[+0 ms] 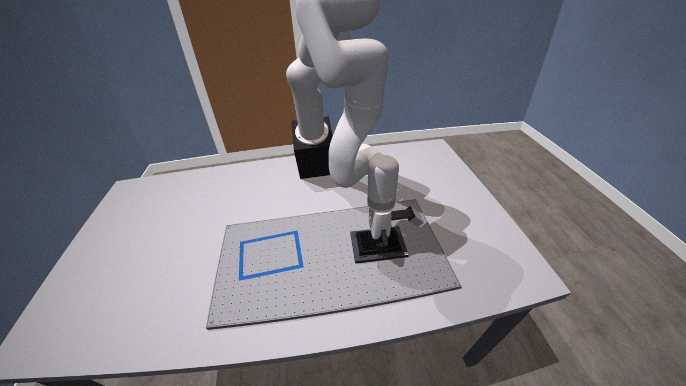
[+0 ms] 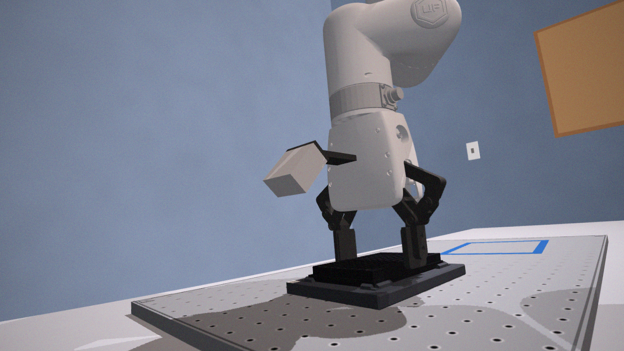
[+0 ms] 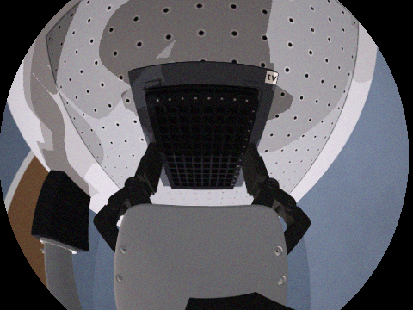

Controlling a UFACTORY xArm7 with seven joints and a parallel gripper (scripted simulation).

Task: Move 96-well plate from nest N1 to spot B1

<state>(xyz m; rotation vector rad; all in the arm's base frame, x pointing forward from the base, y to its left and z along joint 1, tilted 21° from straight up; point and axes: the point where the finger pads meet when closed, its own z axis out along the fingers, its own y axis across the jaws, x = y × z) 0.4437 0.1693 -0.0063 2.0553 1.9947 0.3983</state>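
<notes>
My hand is 10 mm above the black 96-well plate. The rest, counted from my hand: dark plate nest N1: 20 mm below; then label: 60 mm ahead, 70 mm to the left, 20 mm below.
</notes>
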